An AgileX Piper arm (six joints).
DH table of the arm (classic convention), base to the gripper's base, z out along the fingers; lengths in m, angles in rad. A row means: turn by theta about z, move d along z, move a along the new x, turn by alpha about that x. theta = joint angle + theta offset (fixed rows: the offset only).
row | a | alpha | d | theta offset
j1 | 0 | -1.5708 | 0.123 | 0
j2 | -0.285 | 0 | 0 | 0.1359
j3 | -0.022 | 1.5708 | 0 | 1.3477
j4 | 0 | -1.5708 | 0.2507 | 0
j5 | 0 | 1.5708 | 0 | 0
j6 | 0 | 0 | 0.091 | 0
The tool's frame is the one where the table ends.
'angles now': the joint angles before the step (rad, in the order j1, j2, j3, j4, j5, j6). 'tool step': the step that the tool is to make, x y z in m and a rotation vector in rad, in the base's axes. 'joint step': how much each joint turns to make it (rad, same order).
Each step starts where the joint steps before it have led.
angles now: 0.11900, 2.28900, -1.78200, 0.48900, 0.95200, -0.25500
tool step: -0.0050, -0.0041, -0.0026, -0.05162, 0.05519, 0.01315
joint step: -0.00007, 0.00004, -0.00018, -0.06802, 0.05216, 0.03900
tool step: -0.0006, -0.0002, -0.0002, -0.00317, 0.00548, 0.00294
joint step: 0.00008, -0.00011, 0.00033, -0.00396, 0.00576, 0.00097
